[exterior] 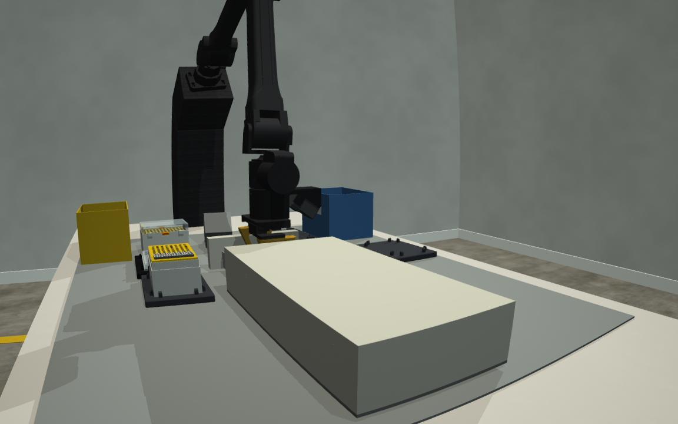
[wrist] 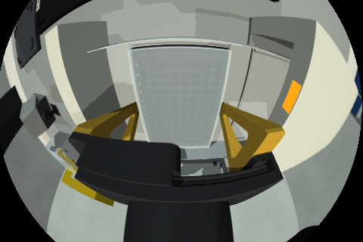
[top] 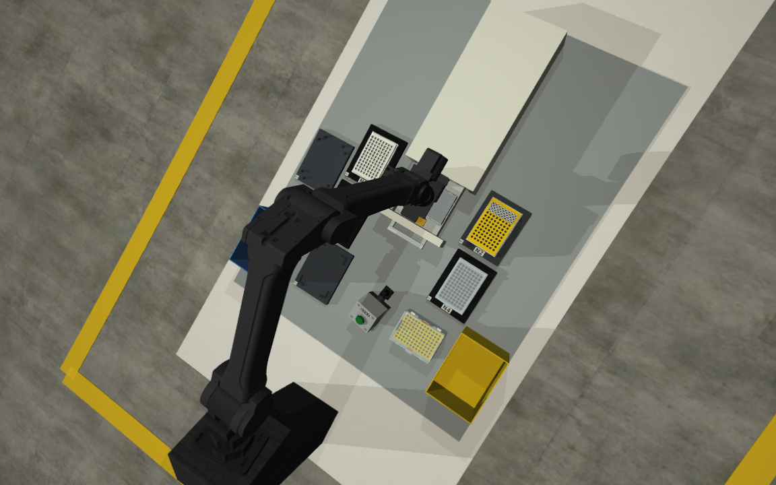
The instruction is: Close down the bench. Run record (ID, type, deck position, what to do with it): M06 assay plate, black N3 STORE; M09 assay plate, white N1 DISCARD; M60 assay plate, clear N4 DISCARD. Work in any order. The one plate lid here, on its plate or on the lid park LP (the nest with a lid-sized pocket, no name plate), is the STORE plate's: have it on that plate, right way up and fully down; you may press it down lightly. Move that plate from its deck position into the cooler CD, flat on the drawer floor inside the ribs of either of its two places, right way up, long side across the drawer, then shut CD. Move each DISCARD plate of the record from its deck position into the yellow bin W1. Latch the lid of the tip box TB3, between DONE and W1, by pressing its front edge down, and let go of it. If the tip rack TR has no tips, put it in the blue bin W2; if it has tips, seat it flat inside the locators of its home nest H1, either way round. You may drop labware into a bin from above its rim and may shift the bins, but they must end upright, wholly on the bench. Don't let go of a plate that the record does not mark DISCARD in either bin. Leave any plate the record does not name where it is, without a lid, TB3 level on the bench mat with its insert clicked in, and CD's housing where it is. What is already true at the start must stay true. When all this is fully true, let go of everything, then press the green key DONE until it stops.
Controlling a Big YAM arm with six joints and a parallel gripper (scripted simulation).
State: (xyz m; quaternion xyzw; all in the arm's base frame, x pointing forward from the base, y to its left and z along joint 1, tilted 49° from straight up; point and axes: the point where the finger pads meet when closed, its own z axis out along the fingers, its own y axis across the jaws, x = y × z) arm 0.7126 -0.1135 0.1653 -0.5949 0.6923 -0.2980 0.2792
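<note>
Now: the clear plate lid right at my hand. From my hand the other things lie so: cooler CD: 150 mm ahead, 30 mm to the right, 10 mm above; then cooler drawer: 40 mm ahead, 10 mm to the right; then black plate: right at my hand.
</note>
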